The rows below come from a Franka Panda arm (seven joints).
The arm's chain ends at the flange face. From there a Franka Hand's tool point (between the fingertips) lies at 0.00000 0.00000 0.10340 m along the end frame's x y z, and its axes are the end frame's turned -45 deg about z.
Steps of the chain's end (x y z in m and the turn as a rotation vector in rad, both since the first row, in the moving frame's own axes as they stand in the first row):
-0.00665, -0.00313, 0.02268, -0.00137, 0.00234, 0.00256
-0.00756, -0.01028, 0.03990, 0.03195, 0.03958, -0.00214
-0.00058, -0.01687, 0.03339, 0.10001, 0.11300, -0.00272
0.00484, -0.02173, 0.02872, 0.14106, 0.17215, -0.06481
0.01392, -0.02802, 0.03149, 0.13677, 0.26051, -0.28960
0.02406, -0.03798, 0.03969, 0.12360, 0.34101, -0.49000
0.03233, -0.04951, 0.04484, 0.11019, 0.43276, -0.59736
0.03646, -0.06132, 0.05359, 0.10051, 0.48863, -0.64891
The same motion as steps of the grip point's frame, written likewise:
-0.00242, -0.00664, 0.02268, -0.00262, 0.00069, 0.00256
0.00715, -0.01206, 0.03977, -0.00540, 0.05058, -0.00214
0.02704, -0.01141, 0.03221, -0.00919, 0.15062, -0.00272
0.04156, -0.01043, 0.02617, -0.02198, 0.22147, -0.06481
0.05918, -0.00532, 0.02708, -0.08750, 0.28092, -0.28960
0.07955, -0.00298, 0.03310, -0.15373, 0.32853, -0.49000
0.10071, -0.00201, 0.03500, -0.22809, 0.38392, -0.59736
0.11627, -0.00548, 0.04143, -0.27444, 0.41658, -0.64891

